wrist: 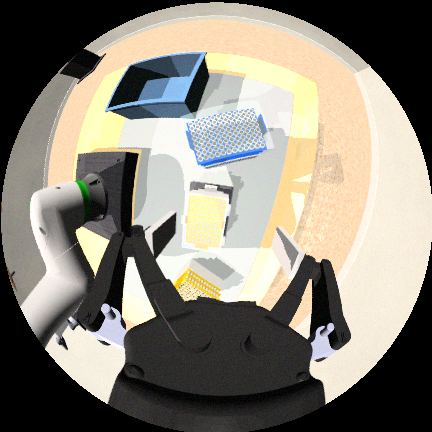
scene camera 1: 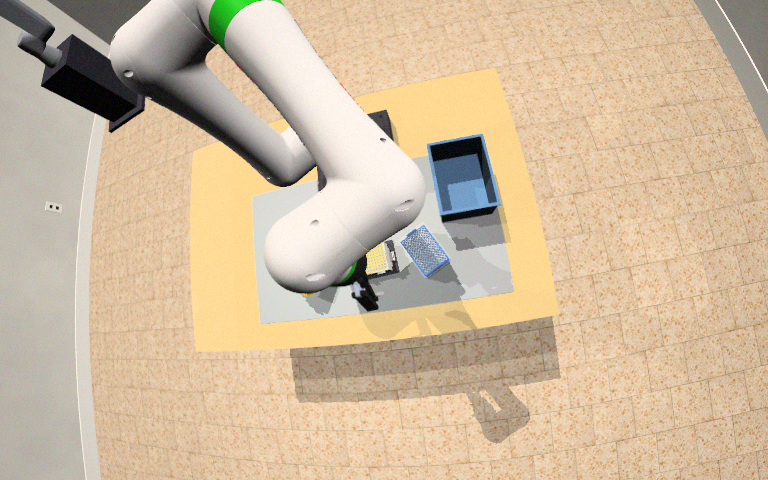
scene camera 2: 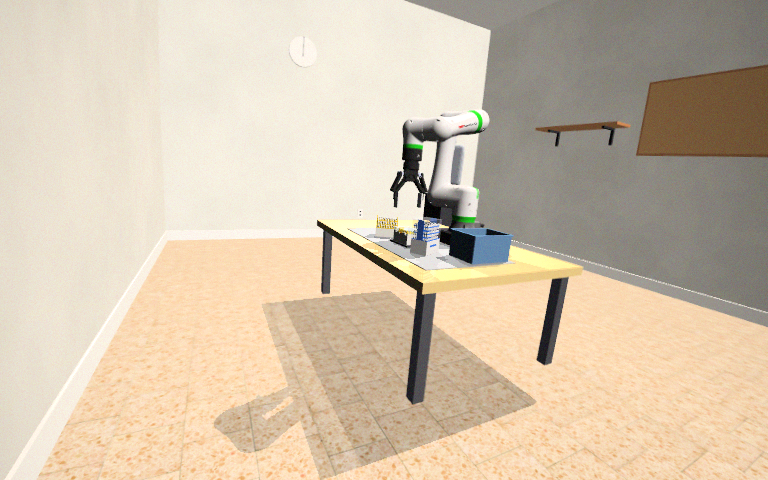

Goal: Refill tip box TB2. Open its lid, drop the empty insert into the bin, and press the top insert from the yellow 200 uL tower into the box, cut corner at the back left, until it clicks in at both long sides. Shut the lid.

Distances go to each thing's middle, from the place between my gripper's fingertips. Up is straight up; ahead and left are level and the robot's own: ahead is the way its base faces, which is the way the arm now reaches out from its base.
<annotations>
Right now my hand is 12 cm above the lid [wrist: 203, 220], 4 cm to the left of it and 4 cm past it. From my hand the other things lie so: blue bin [scene camera 1: 465, 186]: 30 cm to the left, 19 cm behind, 13 cm below.
</annotations>
